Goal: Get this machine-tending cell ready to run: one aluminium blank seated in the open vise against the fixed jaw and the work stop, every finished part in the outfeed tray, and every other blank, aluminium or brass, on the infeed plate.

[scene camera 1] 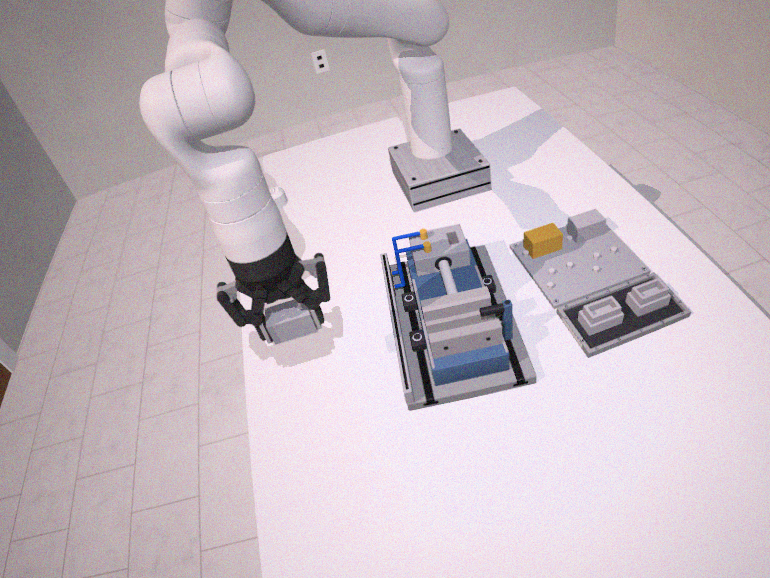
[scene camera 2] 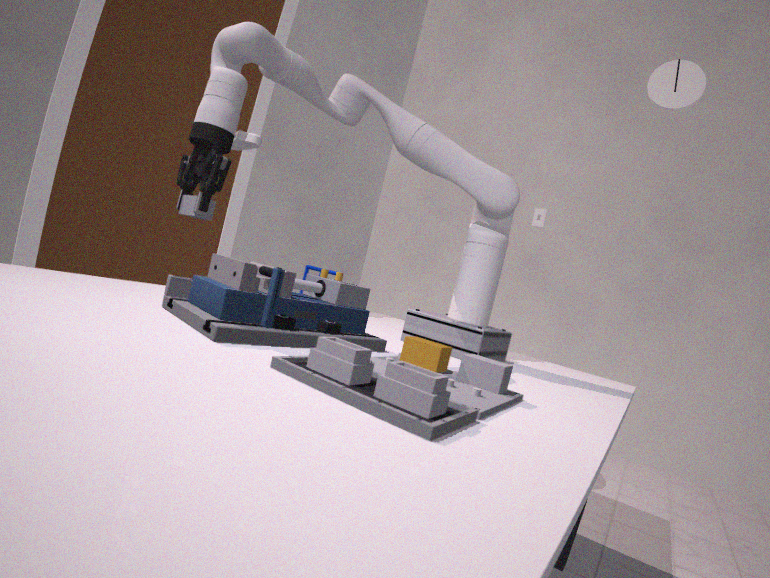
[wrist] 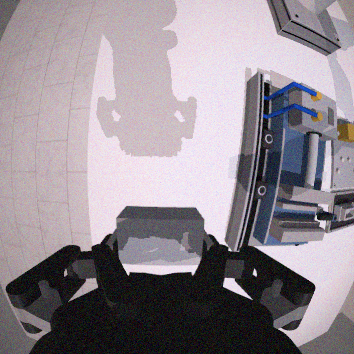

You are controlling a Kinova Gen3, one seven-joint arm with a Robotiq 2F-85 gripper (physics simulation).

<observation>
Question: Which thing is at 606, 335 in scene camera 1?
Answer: An outfeed tray.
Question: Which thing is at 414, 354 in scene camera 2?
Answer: A brass blank.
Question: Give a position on a brass blank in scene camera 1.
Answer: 546, 239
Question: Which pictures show my gripper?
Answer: Scene camera 1, scene camera 2 and the wrist view: all of them.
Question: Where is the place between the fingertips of my gripper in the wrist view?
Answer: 159, 239
</observation>
